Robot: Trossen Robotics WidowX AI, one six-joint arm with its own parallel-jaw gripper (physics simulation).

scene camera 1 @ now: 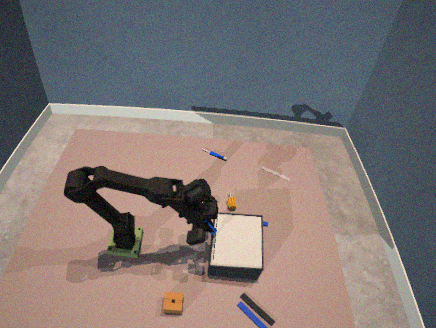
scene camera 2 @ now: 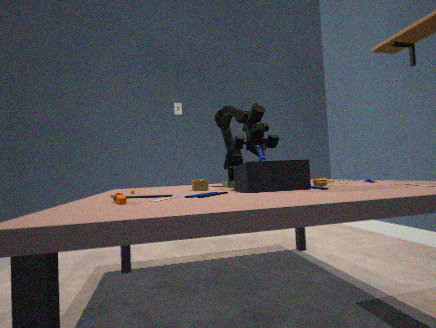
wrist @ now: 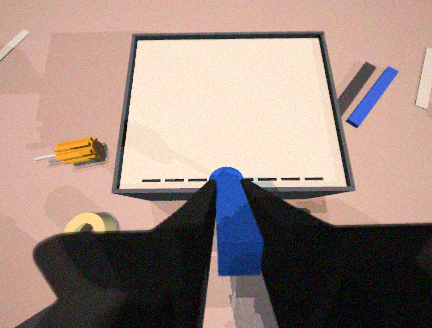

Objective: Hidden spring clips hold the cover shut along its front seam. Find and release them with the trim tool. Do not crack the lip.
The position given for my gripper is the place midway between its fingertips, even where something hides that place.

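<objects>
My gripper (scene camera 1: 212, 229): holding a blue trim tool (wrist: 239, 242). On the table: yellow-handled screwdriver (wrist: 85, 149), cream ring (wrist: 100, 221).
</objects>
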